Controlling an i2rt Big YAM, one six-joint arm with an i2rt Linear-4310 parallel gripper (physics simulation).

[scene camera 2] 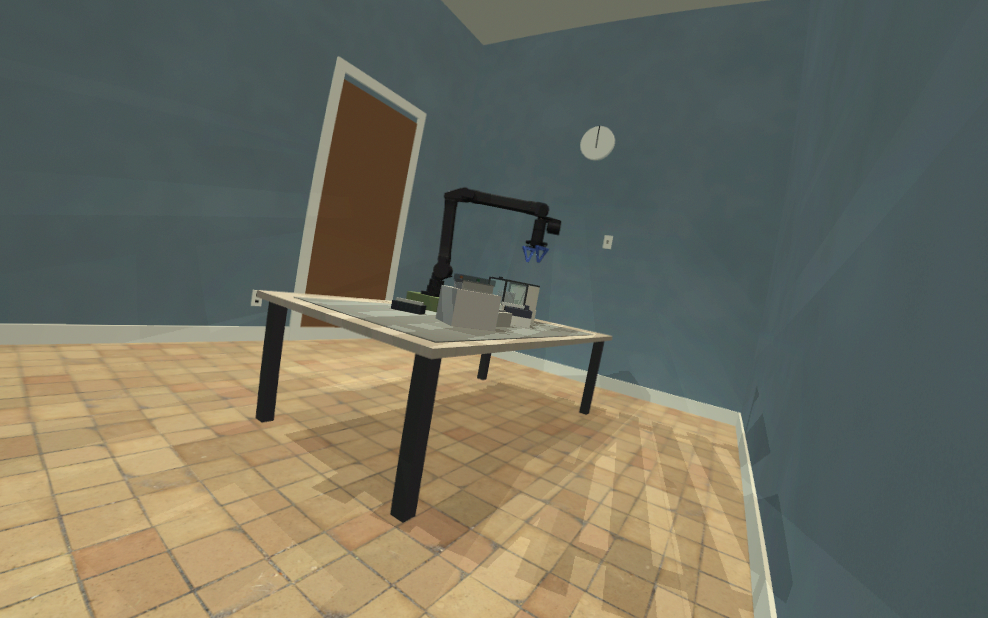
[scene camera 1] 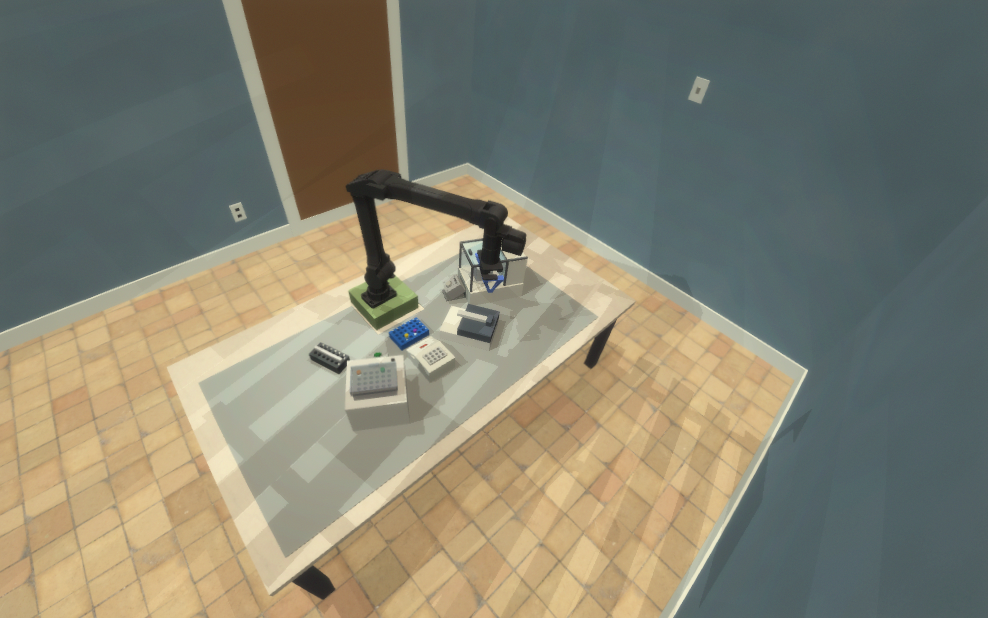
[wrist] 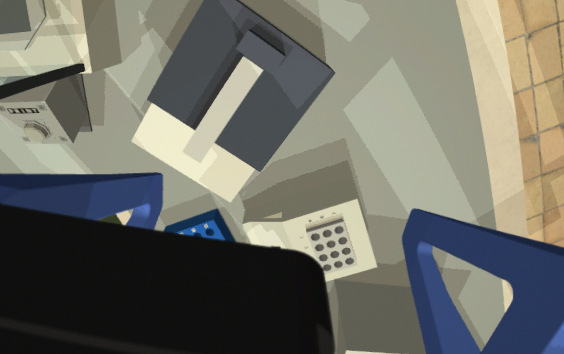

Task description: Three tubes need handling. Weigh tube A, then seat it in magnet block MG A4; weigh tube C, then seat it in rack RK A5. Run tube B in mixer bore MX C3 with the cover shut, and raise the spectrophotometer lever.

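Where they show: gripper, between the fingertips: (scene camera 2: 532,262) (scene camera 1: 487,282) (wrist: 287,207); arm's base, origin of its link: (scene camera 2: 434,295) (scene camera 1: 379,296).
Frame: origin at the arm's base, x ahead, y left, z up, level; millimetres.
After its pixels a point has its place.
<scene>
My gripper (scene camera 1: 486,271) @[x 404, y 184, z 246 mm] (scene camera 2: 534,259) @[x 404, y 184, z 246 mm] (wrist: 287,207) @[x 404, y 184, z 246 mm] is open and empty, high above the table near the glass-sided balance (scene camera 1: 515,272) @[x 309, y 463, z 76 mm] (scene camera 2: 532,298) @[x 312, y 469, z 70 mm]. A blue rack (scene camera 1: 399,342) @[x 220, y -66, z -36 mm] (wrist: 224,223) @[x 242, y 33, z -62 mm] holds a yellow-topped tube (scene camera 1: 406,335) @[x 227, y -36, z -12 mm] and a magenta-topped one (scene camera 1: 415,330) @[x 230, y 4, z -12 mm]; the arm hides part of it in the wrist view. A white block with a grid of bores (scene camera 1: 434,354) @[x 374, y -23, z 5 mm] (wrist: 367,250) @[x 415, y -50, z -4 mm] stands beside it. A dark instrument (scene camera 1: 480,331) @[x 410, y 169, z 14 mm] (wrist: 250,132) @[x 353, y 157, z 14 mm] has a pale bar (scene camera 1: 473,316) @[x 349, y 189, z 32 mm] (wrist: 225,107) @[x 347, y 194, z 32 mm] lying along it. A black block (scene camera 1: 329,357) @[x 118, y -295, z -30 mm] (scene camera 2: 408,306) @[x 127, y -317, z -43 mm] stands farther left. Tube letters are unreadable.
A white box (scene camera 1: 376,413) @[x 445, y -310, z 25 mm] (scene camera 2: 477,309) @[x 448, y -305, z 7 mm] carries a grey perforated top (scene camera 1: 373,378) @[x 396, y -272, z 124 mm] with orange and green spots. A small green item (scene camera 1: 377,354) @[x 242, y -172, z 3 mm] is behind it. A grey box marked PRINT (scene camera 1: 453,287) @[x 154, y 260, z 2 mm] (wrist: 67,110) @[x 162, y 265, z -20 mm] stands near the balance. The arm's green base (scene camera 1: 384,309) @[x 74, y -27, z 0 mm] is at the back edge.
</scene>
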